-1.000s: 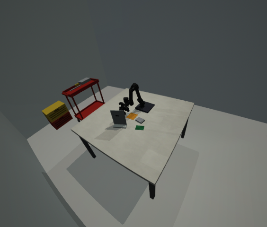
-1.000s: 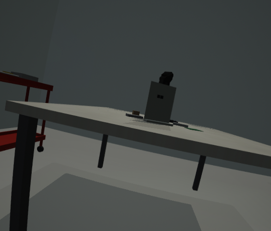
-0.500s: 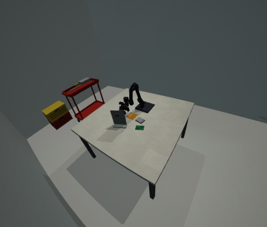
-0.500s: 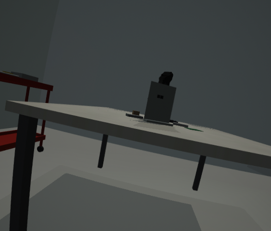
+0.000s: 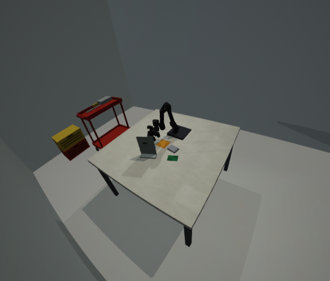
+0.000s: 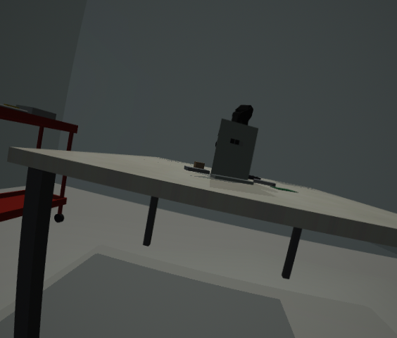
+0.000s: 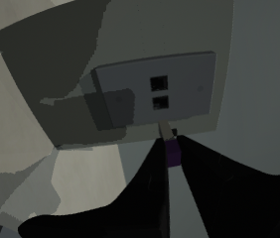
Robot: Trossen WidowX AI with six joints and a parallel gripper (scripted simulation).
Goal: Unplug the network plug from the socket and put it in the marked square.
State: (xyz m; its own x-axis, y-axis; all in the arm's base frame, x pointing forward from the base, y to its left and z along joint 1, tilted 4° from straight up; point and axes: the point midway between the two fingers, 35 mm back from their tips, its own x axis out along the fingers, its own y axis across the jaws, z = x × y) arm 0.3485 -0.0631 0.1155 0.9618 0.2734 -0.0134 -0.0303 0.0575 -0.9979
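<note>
My gripper tip is 150 mm past the orange square patch, 50 mm to the right of it and 150 mm above it. Also, from my gripper tip: grey upright panel 70 mm ahead, 50 mm to the left, 50 mm below; green patch 40 mm behind, 280 mm to the left, 150 mm below; network plug right at my gripper tip.
</note>
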